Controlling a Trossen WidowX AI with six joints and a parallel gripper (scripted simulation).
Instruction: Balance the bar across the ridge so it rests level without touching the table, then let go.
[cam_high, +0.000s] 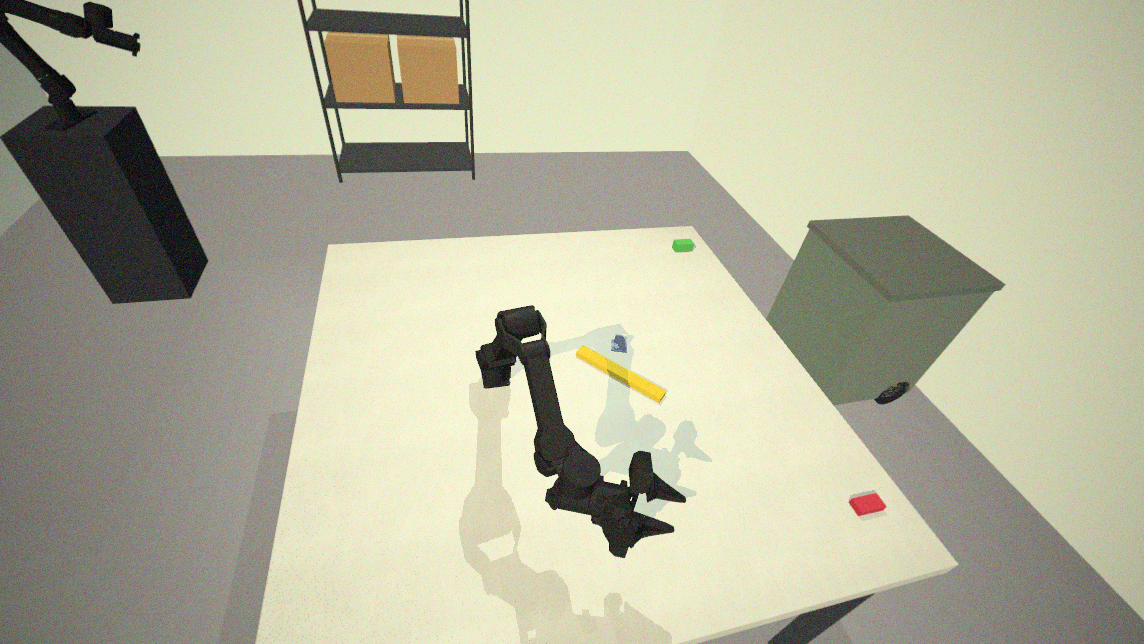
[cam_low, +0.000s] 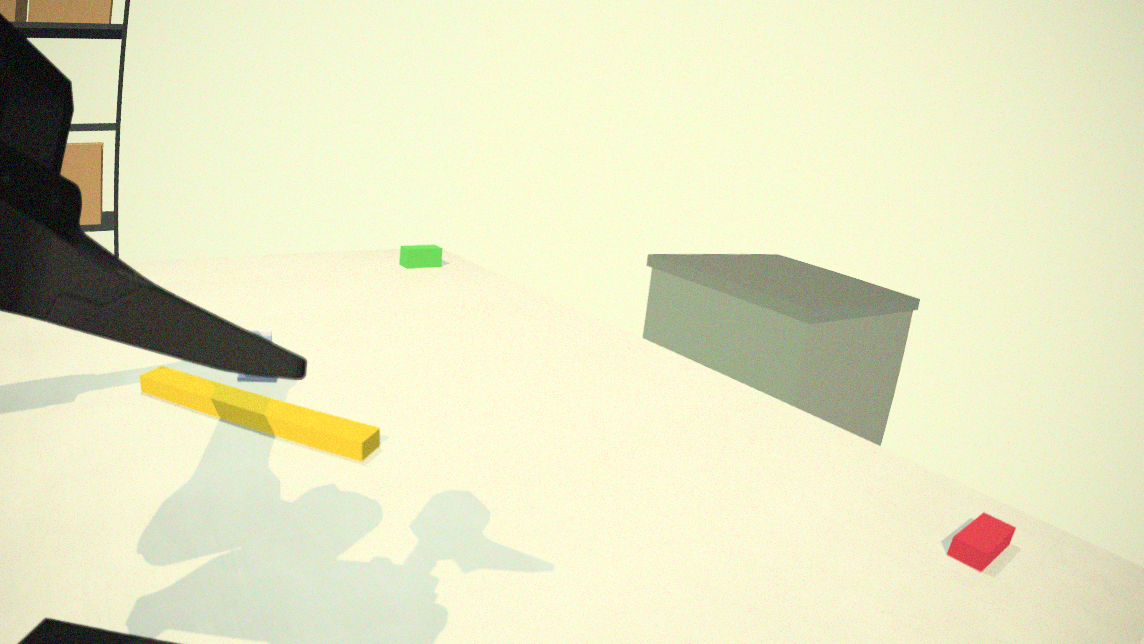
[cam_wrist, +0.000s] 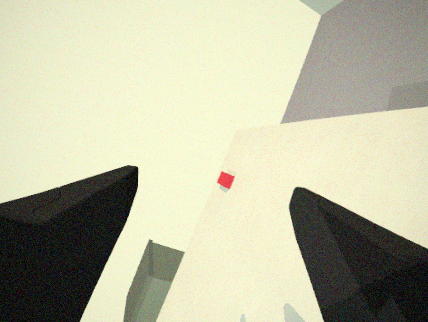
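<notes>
Now: gripper tip 47 cm to the right of the yellow bar, 18 cm above it and 8 cm short of it. Round my gripper tip: green block: 101 cm to the left, 50 cm ahead, 17 cm below; red block: 50 cm ahead, 18 cm below, 1 cm to the left.
</notes>
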